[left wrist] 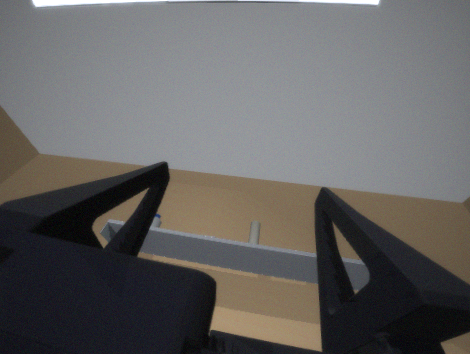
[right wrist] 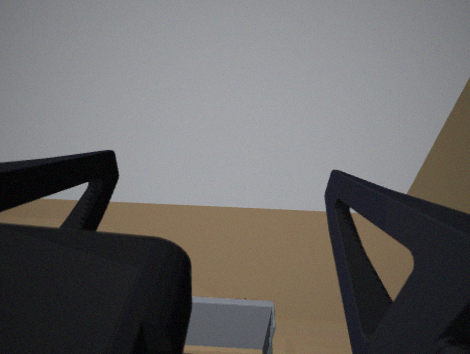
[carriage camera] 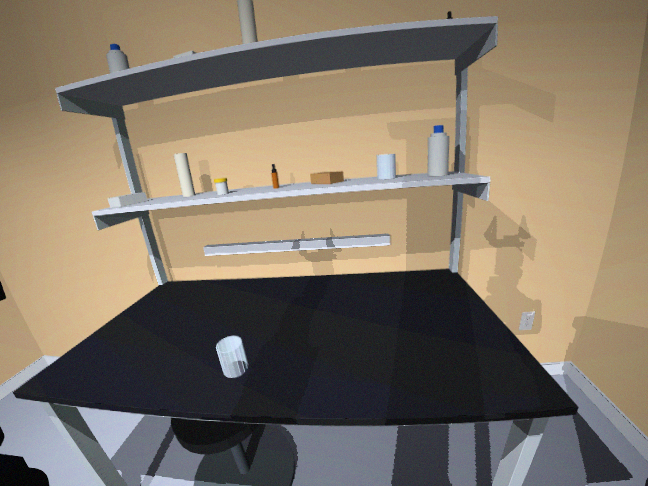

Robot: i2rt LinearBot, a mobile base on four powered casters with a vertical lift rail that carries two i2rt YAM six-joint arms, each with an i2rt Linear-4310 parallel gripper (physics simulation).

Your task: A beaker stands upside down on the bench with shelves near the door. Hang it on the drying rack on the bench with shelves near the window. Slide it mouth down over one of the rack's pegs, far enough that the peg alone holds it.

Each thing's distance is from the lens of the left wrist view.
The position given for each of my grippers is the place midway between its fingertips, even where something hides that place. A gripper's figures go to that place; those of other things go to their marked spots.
my left gripper [left wrist: 241, 182]: 13 cm
bench with shelves [left wrist: 296, 265]: 108 cm
